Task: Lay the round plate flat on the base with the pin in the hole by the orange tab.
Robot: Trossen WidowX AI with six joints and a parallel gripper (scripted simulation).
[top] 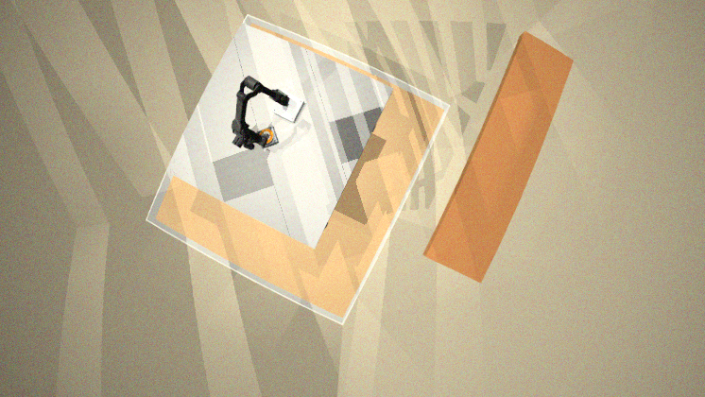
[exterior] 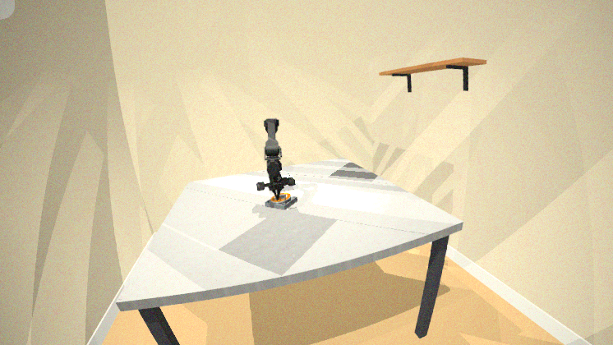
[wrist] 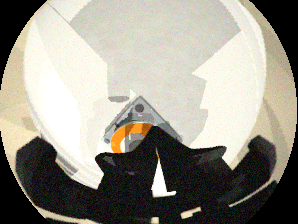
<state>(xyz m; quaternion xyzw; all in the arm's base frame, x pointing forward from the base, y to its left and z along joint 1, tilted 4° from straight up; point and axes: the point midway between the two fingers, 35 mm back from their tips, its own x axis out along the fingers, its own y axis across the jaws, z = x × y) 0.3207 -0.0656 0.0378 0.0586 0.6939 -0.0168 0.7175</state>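
The grey square base lies 40 mm behind my gripper tip, 30 mm to the left of it and 20 mm below it. Also, from my gripper tip: round plate: 20 mm behind, 20 mm to the left.
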